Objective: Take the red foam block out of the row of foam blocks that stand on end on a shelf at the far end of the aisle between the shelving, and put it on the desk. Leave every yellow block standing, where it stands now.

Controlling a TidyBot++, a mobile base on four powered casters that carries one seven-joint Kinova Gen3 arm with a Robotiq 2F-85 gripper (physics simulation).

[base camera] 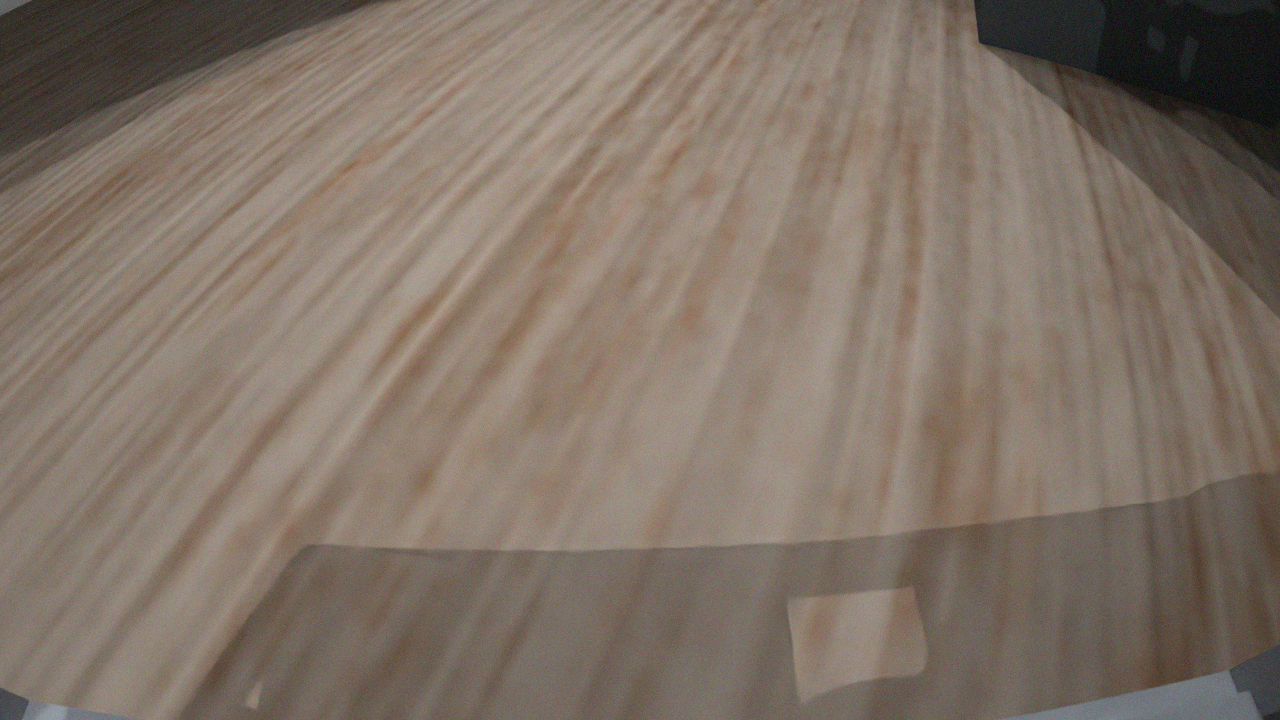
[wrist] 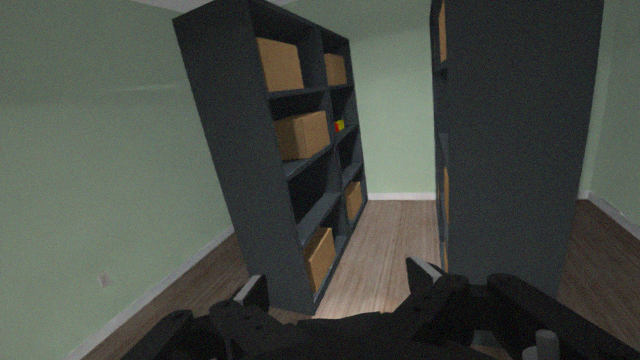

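A shelving unit can be seen in the pictures, and so can the gripper.
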